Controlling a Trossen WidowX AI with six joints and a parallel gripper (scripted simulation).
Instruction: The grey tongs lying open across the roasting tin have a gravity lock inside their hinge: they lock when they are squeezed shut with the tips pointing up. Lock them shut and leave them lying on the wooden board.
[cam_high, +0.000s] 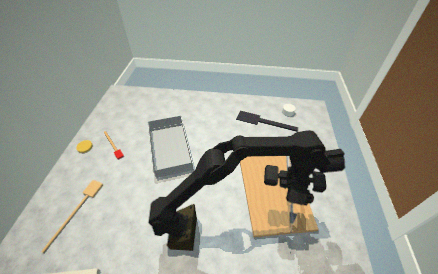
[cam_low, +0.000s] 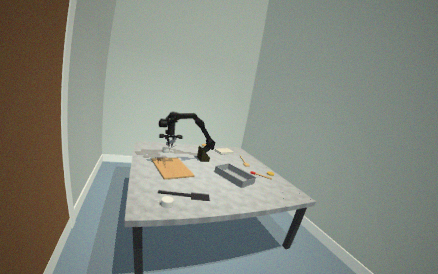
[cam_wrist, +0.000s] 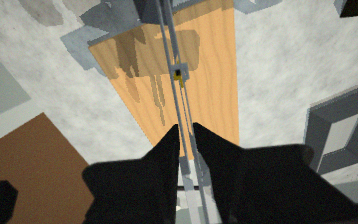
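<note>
My gripper tip is 60 mm past the yellow mark and 10 mm below it. The rest, counted from my gripper tip: black spatula: 480 mm ahead, 150 mm below, 40 mm to the left; then wooden board: 140 mm below, 70 mm ahead, 10 mm to the left; then grey roasting tin: 490 mm to the left, 270 mm ahead, 120 mm below.
</note>
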